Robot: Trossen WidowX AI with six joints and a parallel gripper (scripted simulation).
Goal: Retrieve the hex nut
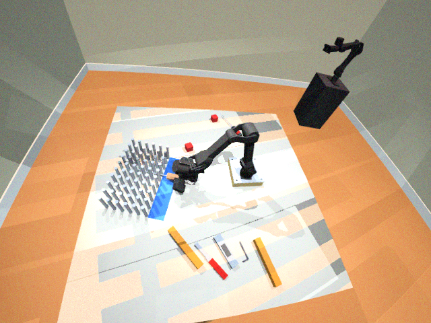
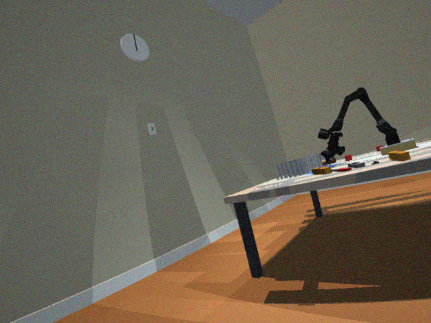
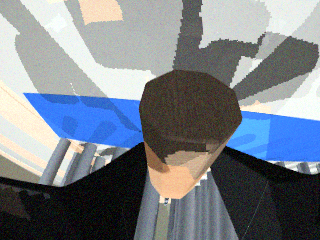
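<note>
Now: gripper tip 4 cm to the right of the blue taped strip, 4 cm short of it and 3 cm above it. Also, from my gripper tip: hex nut (21 cm ahead, 3 cm below, 2 cm to the right); then wooden-handled hook tool (10 cm ahead, 1 cm to the right); then grey block (35 cm to the left, 29 cm behind, 2 cm below).
</note>
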